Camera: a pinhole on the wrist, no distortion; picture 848 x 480 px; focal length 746.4 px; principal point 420.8 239.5 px. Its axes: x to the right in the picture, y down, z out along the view. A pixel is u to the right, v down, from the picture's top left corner.
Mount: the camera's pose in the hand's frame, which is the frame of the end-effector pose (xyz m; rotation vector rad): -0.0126 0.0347 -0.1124 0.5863 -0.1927 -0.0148
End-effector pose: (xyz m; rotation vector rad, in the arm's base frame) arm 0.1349 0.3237 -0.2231 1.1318 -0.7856 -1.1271
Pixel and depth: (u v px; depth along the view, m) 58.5 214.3 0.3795
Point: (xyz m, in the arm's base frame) -0.1316 0.5263 -0.3297
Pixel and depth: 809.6 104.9 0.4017
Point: -0.0988 0.1397 -0.4208
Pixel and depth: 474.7 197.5 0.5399
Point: -0.2587 0.2951 -0.4088
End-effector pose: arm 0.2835 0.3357 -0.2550 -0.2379 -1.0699 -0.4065
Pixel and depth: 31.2 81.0 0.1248
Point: 0.2496 0.2958 -0.3597
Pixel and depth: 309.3 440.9 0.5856
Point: -0.2189 0.4122 -0.2418
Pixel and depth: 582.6 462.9 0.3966
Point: 0.0089 0.3673 -0.1257
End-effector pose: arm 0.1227 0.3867 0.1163 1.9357 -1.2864 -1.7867
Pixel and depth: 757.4 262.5 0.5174
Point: -0.0980 0.5936 -0.2237
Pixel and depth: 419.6 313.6 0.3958
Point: -0.0063 0.6284 0.0222
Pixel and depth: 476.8 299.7 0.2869
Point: 0.0521 0.5352 0.0448
